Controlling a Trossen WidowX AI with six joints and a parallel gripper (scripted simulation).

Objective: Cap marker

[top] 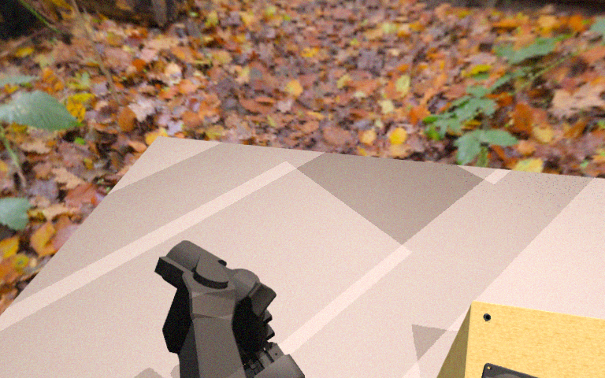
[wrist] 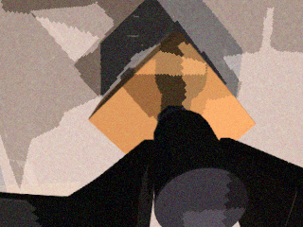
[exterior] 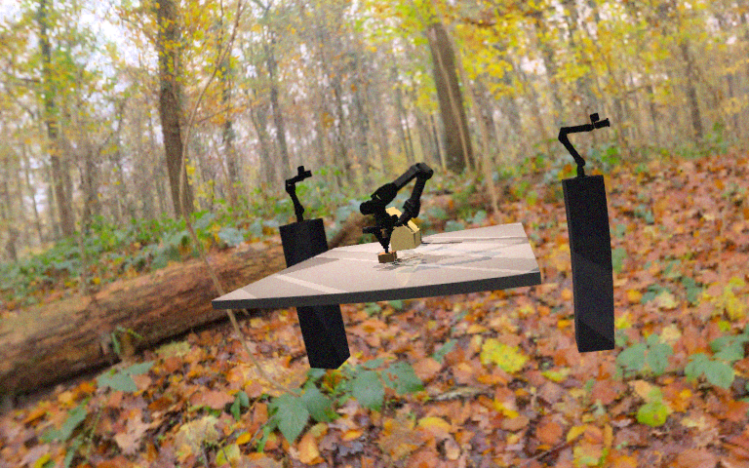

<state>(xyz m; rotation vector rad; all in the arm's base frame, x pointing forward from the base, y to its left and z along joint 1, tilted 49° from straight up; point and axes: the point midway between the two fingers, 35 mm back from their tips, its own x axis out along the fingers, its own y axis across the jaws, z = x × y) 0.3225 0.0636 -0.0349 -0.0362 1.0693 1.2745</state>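
Right now my gripper tip is 1 cm below the dark cap. The rest, counted from my gripper tip: holder block (6 cm below).
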